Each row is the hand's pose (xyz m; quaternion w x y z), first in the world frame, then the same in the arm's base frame.
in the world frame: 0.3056 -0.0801 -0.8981 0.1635 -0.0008 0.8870 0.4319
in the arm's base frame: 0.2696 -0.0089 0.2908 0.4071 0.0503 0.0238 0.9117
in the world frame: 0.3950 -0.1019 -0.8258 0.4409 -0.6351 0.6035 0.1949
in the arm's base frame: 0.3167 -0.1093 0.2533 0.9407 0.0279 0.0310 0.3368
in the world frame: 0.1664 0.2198 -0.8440 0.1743 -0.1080 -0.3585 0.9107
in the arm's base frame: -0.0021 -0.0573 0.4808 0.1161 -0.2418 -0.9581 0.1005
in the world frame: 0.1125 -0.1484 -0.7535 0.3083 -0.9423 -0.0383 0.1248
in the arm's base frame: 0.0907 0.0246 0.1184 0.9049 -0.2494 -0.1550 -0.3082
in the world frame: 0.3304 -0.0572 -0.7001 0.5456 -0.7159 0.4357 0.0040
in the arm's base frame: 0.1912 -0.1756 0.2106 0.9864 0.1254 0.0750 0.0749
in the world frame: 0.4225 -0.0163 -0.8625 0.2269 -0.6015 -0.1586 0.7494
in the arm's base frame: 0.3135 -0.1260 0.3489 0.5950 -0.3686 -0.7140 0.0153
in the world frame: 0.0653 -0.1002 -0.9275 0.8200 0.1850 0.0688 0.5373
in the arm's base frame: 0.1079 0.1651 0.2399 0.3069 0.5758 -0.6881 0.3175
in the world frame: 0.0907 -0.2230 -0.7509 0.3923 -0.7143 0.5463 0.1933
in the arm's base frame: 0.1080 0.0592 0.0510 0.9619 -0.0530 0.0267 0.2668
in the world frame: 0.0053 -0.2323 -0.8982 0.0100 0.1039 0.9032 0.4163
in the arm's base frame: 0.1114 0.2215 0.1031 0.2530 -0.0168 0.0881 0.9633
